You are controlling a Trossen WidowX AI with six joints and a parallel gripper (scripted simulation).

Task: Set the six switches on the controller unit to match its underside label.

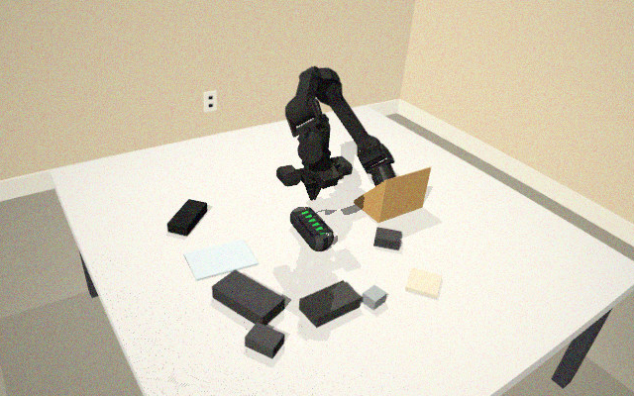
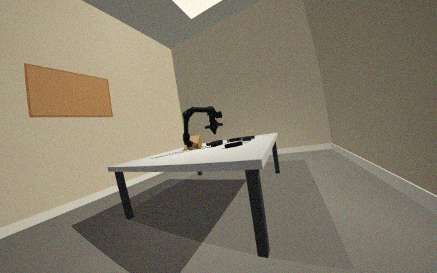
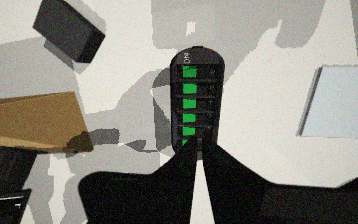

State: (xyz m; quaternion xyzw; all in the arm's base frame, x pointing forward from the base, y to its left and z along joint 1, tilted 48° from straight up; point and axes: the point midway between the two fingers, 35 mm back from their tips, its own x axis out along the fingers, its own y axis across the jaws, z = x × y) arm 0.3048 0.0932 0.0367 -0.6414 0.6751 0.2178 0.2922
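Right now my gripper tip is 170 mm past the dark cube, 130 mm to the right of it and 100 mm above it. Round my gripper tip: pale blue plate (250 mm ahead, 20 mm to the right, 110 mm below); cream tile (130 mm behind, 300 mm to the left, 110 mm below); grey cube (10 mm ahead, 280 mm to the left, 100 mm below).
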